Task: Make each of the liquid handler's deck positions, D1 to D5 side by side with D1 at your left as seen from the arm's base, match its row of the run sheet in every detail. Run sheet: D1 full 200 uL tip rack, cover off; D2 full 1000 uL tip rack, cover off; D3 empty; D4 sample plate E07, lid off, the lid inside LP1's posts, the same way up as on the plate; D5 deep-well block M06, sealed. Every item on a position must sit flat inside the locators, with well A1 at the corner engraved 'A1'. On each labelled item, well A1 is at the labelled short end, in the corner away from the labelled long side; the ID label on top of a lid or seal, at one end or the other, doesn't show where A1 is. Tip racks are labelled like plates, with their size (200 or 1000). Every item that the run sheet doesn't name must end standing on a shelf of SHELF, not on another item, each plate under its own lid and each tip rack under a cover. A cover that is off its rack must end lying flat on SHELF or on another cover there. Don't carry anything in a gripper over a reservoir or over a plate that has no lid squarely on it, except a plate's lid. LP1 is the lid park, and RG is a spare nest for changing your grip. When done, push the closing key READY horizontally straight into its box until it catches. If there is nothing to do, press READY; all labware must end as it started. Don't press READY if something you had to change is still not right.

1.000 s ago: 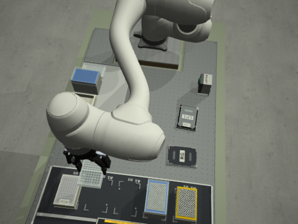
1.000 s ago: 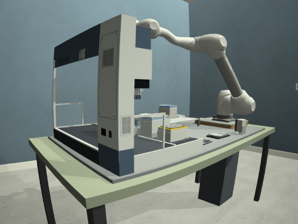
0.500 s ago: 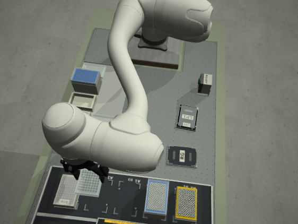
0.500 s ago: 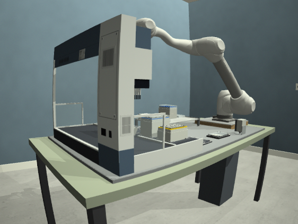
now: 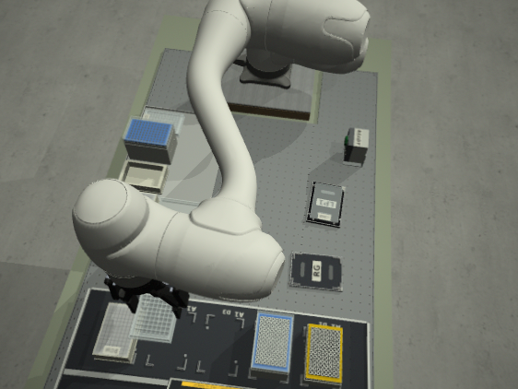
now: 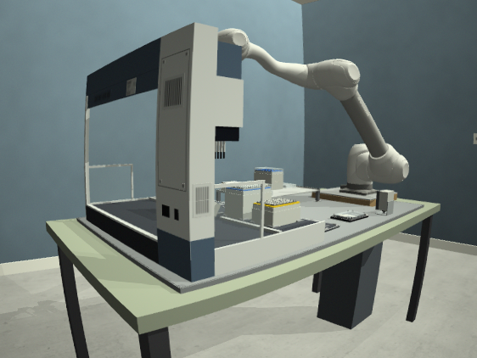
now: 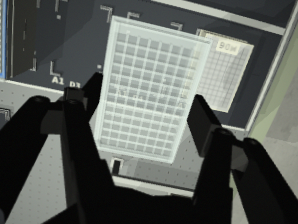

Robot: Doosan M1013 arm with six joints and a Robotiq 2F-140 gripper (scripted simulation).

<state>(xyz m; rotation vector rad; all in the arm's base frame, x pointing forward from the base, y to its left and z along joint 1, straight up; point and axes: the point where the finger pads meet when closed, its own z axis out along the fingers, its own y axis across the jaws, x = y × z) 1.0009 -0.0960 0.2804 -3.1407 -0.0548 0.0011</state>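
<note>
Now: hand 10 mm short of the deep-well block M06, 120 mm to the left of it and 230 mm above it. From my hand the other things lie so: yellow-rimmed tip rack: 20 mm behind, 370 mm to the left, 210 mm below; then blue-rimmed tip rack: 20 mm behind, 240 mm to the left, 180 mm below; then clear sample plate: 20 mm below.
</note>
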